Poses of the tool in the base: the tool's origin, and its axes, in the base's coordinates. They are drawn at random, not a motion.
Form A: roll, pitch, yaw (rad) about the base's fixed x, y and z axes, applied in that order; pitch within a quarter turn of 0, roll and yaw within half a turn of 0; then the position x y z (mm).
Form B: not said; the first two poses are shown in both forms.
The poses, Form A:
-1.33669 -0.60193 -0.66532 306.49 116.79 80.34
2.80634 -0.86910 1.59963 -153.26 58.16 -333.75
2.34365 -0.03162 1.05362 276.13 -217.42 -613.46
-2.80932 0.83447 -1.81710 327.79 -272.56 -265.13
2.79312 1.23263 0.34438 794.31 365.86 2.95
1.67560 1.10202 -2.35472 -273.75 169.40 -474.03
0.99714 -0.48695 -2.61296 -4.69 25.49 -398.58
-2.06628 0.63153 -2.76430 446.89 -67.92 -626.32
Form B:
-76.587 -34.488 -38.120 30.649 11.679 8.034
160.791 -49.796 91.652 -15.326 5.816 -33.375
134.281 -1.812 60.368 27.613 -21.742 -61.346
-160.962 47.812 -104.112 32.779 -27.256 -26.513
160.034 70.624 19.732 79.431 36.586 0.295
96.005 63.141 -134.916 -27.375 16.940 -47.403
57.132 -27.900 -149.712 -0.469 2.549 -39.858
-118.389 36.184 -158.383 44.689 -6.792 -62.632

